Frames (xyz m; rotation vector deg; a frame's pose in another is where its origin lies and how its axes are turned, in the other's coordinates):
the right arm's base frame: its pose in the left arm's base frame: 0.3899 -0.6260 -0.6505 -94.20 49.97 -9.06
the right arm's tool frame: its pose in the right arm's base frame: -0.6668 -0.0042 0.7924 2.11 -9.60 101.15
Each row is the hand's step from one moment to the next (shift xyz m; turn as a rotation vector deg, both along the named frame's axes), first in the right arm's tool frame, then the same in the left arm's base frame.
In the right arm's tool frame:
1: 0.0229 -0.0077 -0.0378 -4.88 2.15 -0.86
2: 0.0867 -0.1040 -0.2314 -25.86 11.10 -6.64
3: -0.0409 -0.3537 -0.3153 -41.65 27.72 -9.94
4: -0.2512 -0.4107 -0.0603 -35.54 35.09 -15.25
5: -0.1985 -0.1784 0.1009 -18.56 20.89 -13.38
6: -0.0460 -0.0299 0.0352 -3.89 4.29 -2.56
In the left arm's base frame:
1: -0.0275 -0.0305 -0.0180 0.64 -0.58 5.33
2: -0.1034 -0.2278 -0.0963 2.43 -4.93 28.39
3: 0.0805 -0.4548 -0.1132 -2.15 -2.14 50.92
4: 0.3666 -0.3178 -0.0042 -13.06 -1.37 50.54
5: 0.2752 -0.0516 0.0550 -11.48 -3.83 28.52
6: 0.0627 0.0038 0.0173 -2.21 -0.65 5.90

